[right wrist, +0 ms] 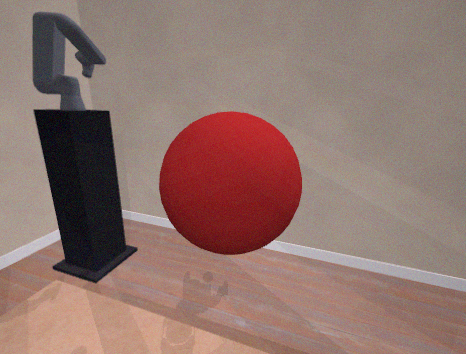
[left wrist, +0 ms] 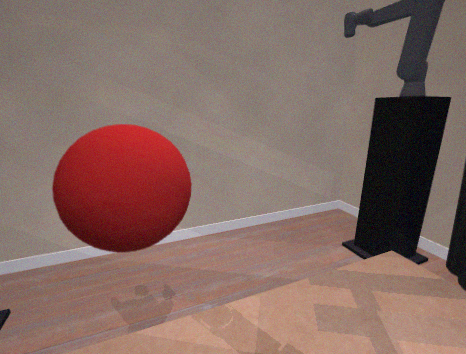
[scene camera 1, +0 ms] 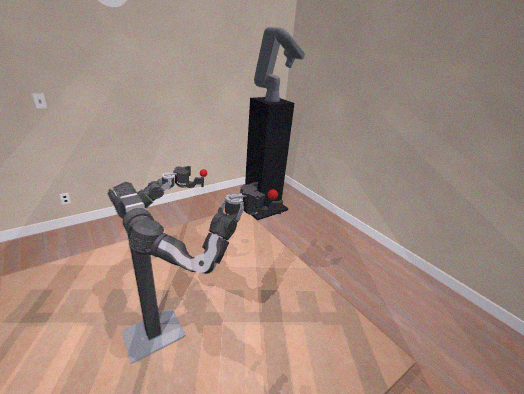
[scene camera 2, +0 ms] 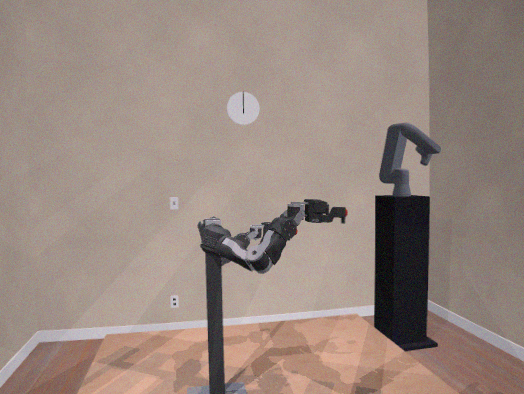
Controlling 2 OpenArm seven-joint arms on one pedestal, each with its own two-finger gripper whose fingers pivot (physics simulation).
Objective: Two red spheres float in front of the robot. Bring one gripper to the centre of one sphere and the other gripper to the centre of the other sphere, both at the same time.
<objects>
my right gripper: scene camera 1; scene camera 2; not seen in the right wrist view (out of frame); not seen in the left wrist view (out of frame)
same spot on my right gripper: (scene camera 1: 274, 205) = (scene camera 2: 335, 210)
</objects>
